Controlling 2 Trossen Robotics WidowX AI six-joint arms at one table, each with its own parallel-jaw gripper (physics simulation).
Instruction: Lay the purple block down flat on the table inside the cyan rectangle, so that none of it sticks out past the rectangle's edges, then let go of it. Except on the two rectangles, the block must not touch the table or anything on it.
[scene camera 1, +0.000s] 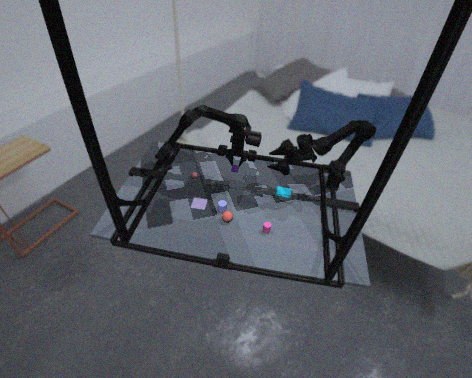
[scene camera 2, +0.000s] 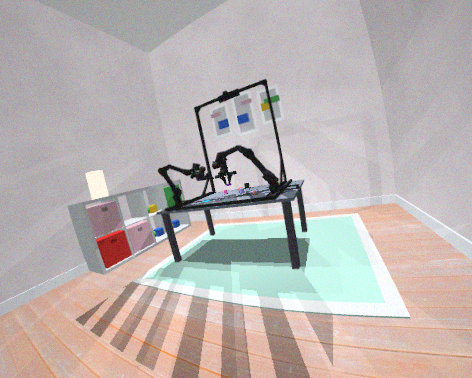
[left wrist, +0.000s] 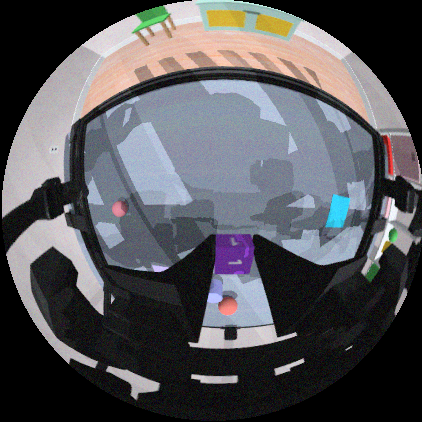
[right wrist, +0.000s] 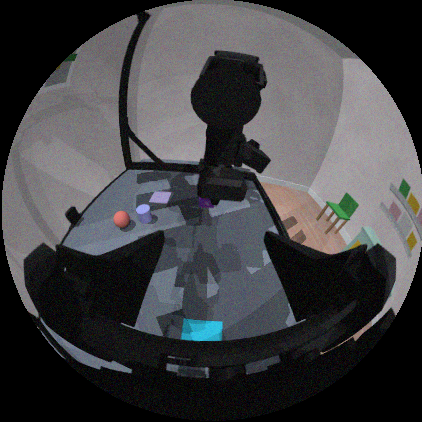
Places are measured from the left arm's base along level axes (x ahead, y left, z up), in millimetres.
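Where they show: left gripper, between the fingertips: (scene camera 1: 235, 166) (scene camera 2: 227, 184) (left wrist: 233, 238) (right wrist: 214, 199); right gripper, between the fingertips: (scene camera 1: 268, 160) (scene camera 2: 211, 178) (right wrist: 214, 236); left arm's base, origin of its link: (scene camera 1: 164, 164) (scene camera 2: 275, 190) (left wrist: 76, 190); right arm's base, origin of its link: (scene camera 1: 332, 185) (scene camera 2: 178, 204) (left wrist: 383, 186).
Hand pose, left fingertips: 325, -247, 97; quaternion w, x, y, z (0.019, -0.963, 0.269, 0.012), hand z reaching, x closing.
Note:
Things, the pixels of their top centre, and the offset from my left fingertips, as dx, dy, dz. "spot": a spot on its surface instead.
- purple block, centre of its top: (left wrist: 233, 262) (right wrist: 206, 195) (scene camera 1: 235, 166) -9, -15, +9
- cyan rectangle, a spot on its surface: (right wrist: 202, 330) (left wrist: 334, 210) (scene camera 1: 280, 191) spot: +209, -133, -115
- lilac rectangle, a spot on its surface: (right wrist: 160, 197) (scene camera 1: 200, 203) spot: -211, -88, -115
- blue-violet cylinder, centre of its top: (left wrist: 212, 297) (right wrist: 142, 208) (scene camera 1: 222, 203) -124, -158, -75
- orange-red ball, centre of its top: (left wrist: 227, 313) (right wrist: 118, 212) (scene camera 1: 227, 212) -123, -229, -66
- smaller red ball, centre of its top: (left wrist: 113, 210) (scene camera 1: 194, 172) -190, +108, -82
- magenta cylinder, centre of its top: (scene camera 1: 267, 224) +26, -345, -75
The purple block (scene camera 1: 234, 169) (left wrist: 233, 254) (right wrist: 205, 202) is held between the fingertips of my left gripper (scene camera 1: 236, 164) (left wrist: 233, 238), above the table. Pale marks like the digit 1 show on it in the left wrist view. The cyan rectangle (scene camera 1: 283, 192) (left wrist: 338, 211) (right wrist: 202, 330) lies flat on the table, to the right of the block in scene camera 1 and in the left wrist view. My right gripper (scene camera 1: 276, 160) (right wrist: 214, 236) is open and empty; it is to the right of the left gripper in scene camera 1, above the table. In the right wrist view the left gripper partly hides the block.
A lilac rectangle (scene camera 1: 199, 203) (right wrist: 160, 197) lies flat. Near it are a blue-violet cylinder (scene camera 1: 222, 205) (right wrist: 144, 213) and an orange-red ball (scene camera 1: 227, 216) (left wrist: 228, 305) (right wrist: 121, 219). A smaller red ball (scene camera 1: 194, 175) (left wrist: 120, 208) and a magenta cylinder (scene camera 1: 267, 227) stand apart. Black frame bars edge the table.

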